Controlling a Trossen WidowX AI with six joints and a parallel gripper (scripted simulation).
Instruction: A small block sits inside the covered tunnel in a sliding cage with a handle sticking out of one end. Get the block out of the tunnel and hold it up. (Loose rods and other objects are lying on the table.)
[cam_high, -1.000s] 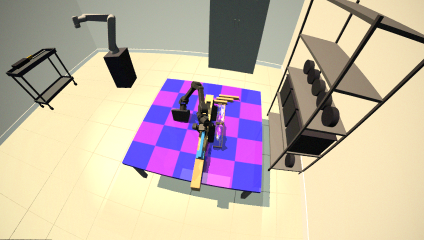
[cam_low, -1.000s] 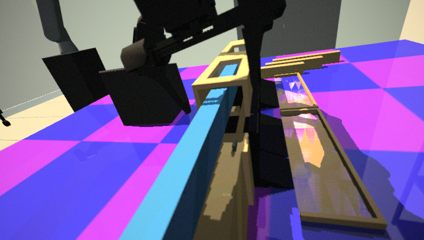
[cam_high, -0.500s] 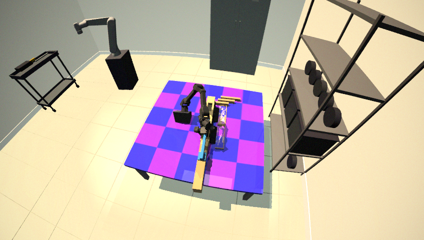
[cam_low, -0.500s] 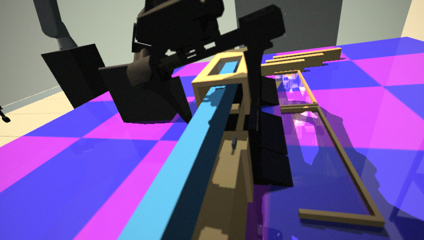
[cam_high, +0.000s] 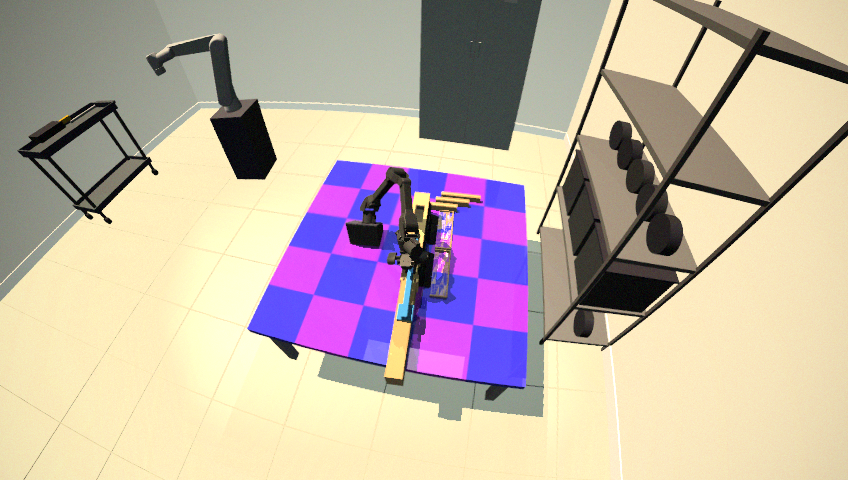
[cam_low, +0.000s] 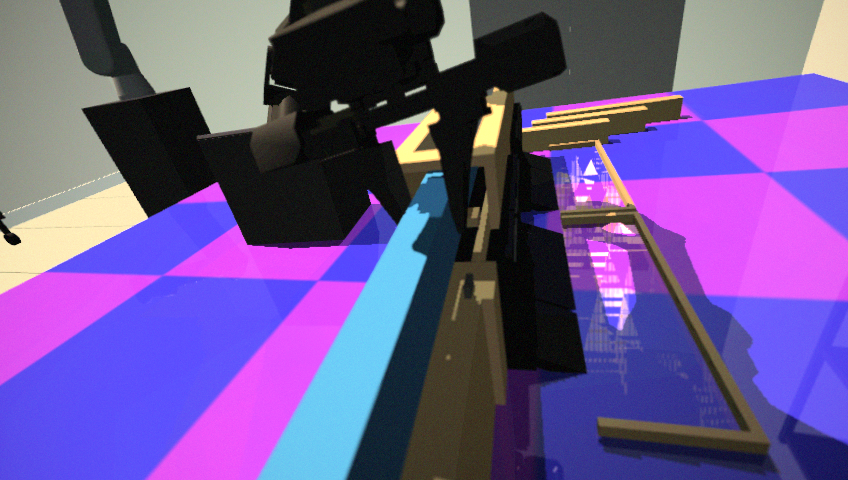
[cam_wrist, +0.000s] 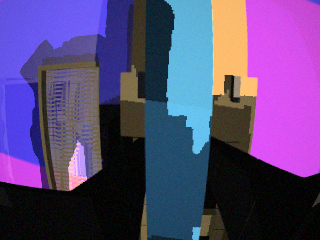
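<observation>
My gripper tip is 2 cm short of the tan tunnel, 3 cm to the right of it and 5 cm above it. From my gripper tip the other things lie so: small red block (1 cm ahead, 23 cm to the left, 1 cm below).
</observation>
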